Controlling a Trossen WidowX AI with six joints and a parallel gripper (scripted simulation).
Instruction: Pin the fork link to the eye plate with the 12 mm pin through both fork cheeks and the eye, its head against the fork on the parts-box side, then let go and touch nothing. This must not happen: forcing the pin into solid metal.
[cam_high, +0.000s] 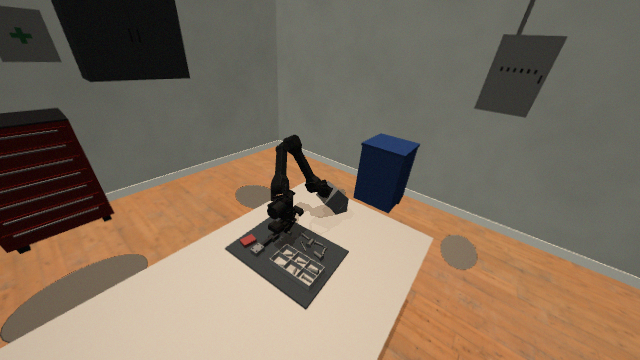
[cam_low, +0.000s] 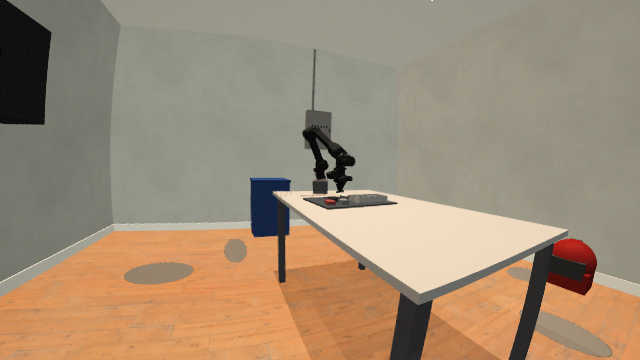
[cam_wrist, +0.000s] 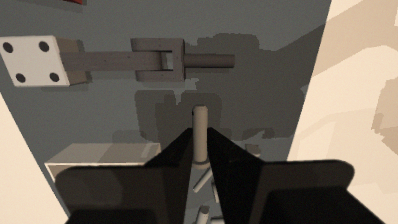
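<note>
Now: hand 6 cm short of the eye plate, 5 cm to the left of it and 7 cm above it. From my hand the other things lie so: fork link (2 cm ahead, 5 cm to the right, 7 cm below); dark mat (5 cm ahead, 5 cm to the left, 9 cm below); grey block (14 cm ahead, 5 cm to the right, 6 cm below).
</note>
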